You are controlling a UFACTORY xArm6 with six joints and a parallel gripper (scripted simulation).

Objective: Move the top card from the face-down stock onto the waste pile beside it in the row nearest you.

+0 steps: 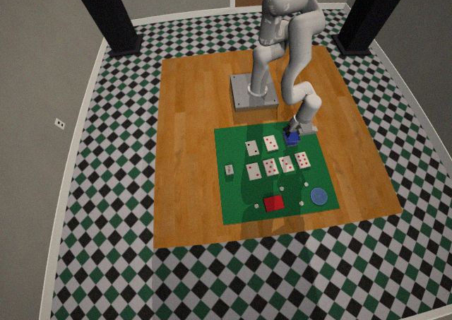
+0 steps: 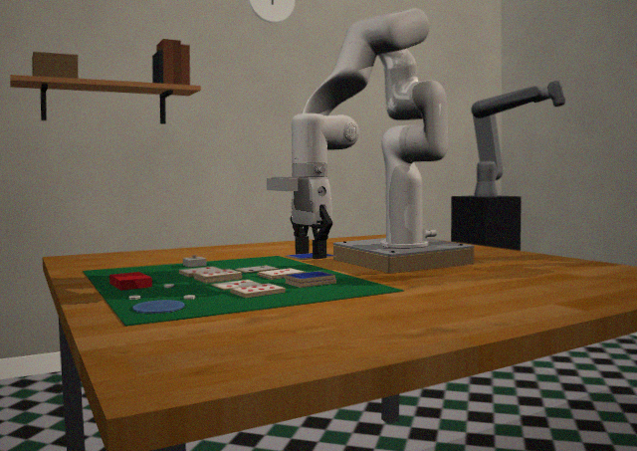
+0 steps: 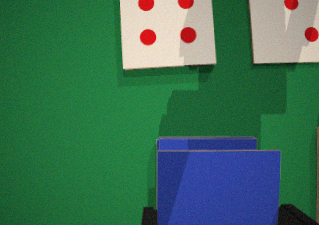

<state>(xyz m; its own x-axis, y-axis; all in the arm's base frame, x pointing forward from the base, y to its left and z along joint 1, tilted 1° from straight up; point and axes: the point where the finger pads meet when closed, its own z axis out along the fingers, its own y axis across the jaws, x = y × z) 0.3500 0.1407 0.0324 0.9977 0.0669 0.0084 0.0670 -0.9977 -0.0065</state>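
Now: hand 230 mm to the left of the black-pip card, 70 mm above it and 30 mm short of it. The rest, counted from my hand: grey block 370 mm to the right, 150 mm ahead, 60 mm below; red block 350 mm ahead, 170 mm to the right, 60 mm below.
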